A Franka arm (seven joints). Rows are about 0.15 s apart.
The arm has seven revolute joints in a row. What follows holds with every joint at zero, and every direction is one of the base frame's.
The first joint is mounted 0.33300 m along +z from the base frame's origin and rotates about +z.
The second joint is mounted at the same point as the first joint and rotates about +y.
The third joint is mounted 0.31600 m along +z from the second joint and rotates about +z.
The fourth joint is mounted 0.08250 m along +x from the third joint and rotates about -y.
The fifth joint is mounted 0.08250 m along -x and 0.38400 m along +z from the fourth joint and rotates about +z.
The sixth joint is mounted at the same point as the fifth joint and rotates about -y.
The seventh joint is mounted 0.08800 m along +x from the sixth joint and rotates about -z.
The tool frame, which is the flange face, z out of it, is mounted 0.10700 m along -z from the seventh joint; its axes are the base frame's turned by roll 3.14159, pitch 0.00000 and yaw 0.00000 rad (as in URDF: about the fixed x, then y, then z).
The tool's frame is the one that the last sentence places.
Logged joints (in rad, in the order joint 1, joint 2, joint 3, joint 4, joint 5, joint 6, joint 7), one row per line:
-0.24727 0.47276 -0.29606 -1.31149 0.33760 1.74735 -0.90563
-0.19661 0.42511 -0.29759 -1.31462 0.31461 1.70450 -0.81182
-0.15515 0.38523 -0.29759 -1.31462 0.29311 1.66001 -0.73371
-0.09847 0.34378 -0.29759 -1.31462 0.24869 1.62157 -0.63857
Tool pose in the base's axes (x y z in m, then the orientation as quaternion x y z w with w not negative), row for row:
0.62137 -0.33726 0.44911 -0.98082 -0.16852 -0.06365 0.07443
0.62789 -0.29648 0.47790 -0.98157 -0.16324 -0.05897 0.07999
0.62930 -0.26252 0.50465 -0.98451 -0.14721 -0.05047 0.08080
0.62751 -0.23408 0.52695 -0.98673 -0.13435 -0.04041 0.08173
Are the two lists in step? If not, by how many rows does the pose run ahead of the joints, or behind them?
The pose runs 1 row behind the joints: the pose in row i belongs to the joints in row i - 1.
